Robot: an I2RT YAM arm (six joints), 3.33 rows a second.
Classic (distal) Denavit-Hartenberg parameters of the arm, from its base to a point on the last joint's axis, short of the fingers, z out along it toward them. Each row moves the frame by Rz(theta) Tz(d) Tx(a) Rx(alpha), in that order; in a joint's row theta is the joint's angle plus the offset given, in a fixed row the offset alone. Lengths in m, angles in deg.
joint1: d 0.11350  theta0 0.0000  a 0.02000  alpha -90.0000
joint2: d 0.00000  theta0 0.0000  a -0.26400  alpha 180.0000
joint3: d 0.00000  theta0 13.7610  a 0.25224  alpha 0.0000
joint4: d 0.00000  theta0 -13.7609  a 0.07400  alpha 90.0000
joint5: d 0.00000  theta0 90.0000  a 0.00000  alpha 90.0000
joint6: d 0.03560  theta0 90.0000  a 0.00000  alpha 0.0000
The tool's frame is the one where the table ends.
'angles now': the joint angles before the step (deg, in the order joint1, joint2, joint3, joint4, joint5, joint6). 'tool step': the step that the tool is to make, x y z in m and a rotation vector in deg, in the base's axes. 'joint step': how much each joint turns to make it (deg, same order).
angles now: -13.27, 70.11, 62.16, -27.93, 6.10, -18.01
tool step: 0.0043, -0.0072, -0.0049, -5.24, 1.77, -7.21
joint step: -0.11, 1.51, -0.10, 1.15, 8.98, -0.27
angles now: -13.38, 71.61, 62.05, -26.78, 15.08, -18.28
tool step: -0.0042, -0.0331, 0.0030, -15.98, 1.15, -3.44
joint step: -6.02, -0.30, -2.65, 10.61, 6.24, -15.36
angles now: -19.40, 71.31, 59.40, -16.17, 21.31, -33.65
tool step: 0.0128, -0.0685, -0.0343, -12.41, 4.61, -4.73
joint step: -10.73, 9.45, -3.39, 19.55, 0.11, -15.56
